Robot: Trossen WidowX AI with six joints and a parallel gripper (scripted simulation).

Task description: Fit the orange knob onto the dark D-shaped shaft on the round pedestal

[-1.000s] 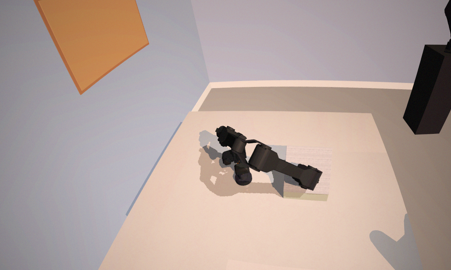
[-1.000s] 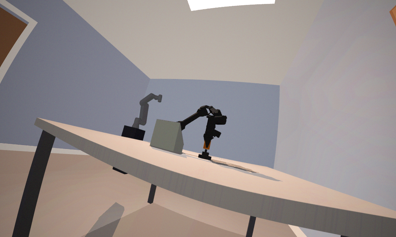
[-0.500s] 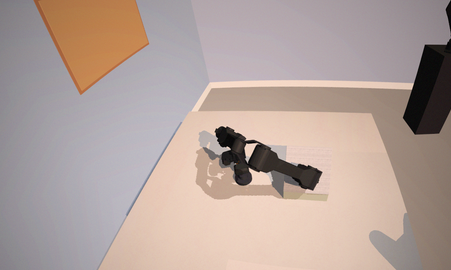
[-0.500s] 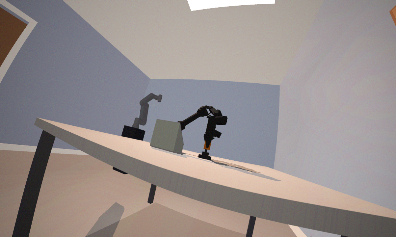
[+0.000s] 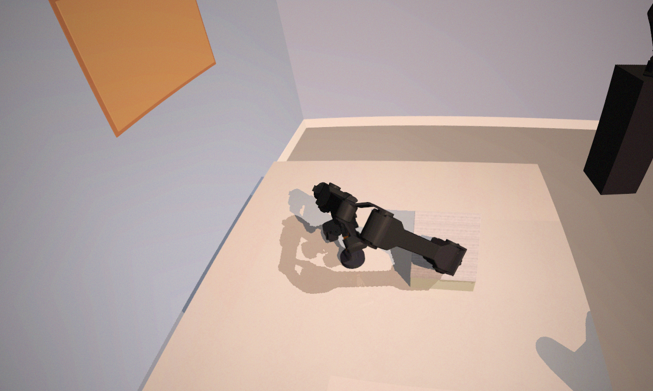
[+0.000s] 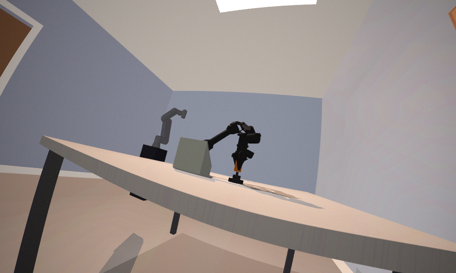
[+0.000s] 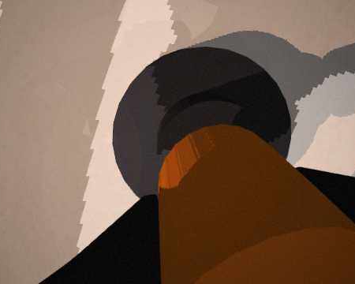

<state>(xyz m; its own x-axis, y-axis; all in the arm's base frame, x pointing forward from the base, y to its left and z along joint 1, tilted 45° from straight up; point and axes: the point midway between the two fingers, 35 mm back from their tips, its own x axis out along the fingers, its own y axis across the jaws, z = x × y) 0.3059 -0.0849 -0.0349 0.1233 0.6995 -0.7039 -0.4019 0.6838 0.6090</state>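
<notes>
The orange knob lies 20 mm above my gripper tip. Also, from my gripper tip: pedestal: 40 mm below.
</notes>
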